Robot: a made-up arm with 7 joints.
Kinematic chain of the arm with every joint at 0, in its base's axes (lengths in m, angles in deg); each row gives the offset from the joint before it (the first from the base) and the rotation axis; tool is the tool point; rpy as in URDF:
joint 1: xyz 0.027 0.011 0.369 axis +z
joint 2: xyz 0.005 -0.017 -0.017 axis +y
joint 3: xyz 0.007 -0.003 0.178 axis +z
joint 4: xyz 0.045 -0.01 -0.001 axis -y
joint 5: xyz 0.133 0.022 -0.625 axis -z
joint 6: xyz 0 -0.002 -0.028 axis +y
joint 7: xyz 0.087 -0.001 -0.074 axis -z
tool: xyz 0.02 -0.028 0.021 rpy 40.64 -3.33 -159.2
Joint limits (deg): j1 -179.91..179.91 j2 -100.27..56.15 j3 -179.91..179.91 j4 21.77..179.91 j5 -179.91..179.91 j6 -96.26..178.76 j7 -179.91..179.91
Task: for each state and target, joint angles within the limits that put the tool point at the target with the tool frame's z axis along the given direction. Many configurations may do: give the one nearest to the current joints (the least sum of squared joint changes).
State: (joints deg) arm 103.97 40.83 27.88 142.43 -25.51 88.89 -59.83
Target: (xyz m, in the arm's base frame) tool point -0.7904 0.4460 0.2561 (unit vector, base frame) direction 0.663 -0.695 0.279
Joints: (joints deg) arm 129.81 47.30 26.27 106.98 -63.29 45.67 -37.82
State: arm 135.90 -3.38 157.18 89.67 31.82 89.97 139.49
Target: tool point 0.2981 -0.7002 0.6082 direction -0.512 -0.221 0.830
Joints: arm 134.20 -0.47 154.08 87.04 12.42 54.54 141.14
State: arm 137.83 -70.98 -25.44 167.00 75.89 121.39 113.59
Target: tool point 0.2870 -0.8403 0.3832 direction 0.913 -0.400 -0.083
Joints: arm 107.99 -95.50 -18.09 166.38 86.63 94.08 115.01
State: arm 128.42 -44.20 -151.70 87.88 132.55 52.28 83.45
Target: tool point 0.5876 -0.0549 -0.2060 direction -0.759 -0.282 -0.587
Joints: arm 130.00 -62.30 -155.18 74.90 133.30 61.22 85.91
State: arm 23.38 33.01 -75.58 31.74 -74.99 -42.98 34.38
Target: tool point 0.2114 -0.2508 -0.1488 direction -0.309 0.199 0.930
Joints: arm 29.92 51.43 -48.95 29.27 -97.73 -51.17 53.56
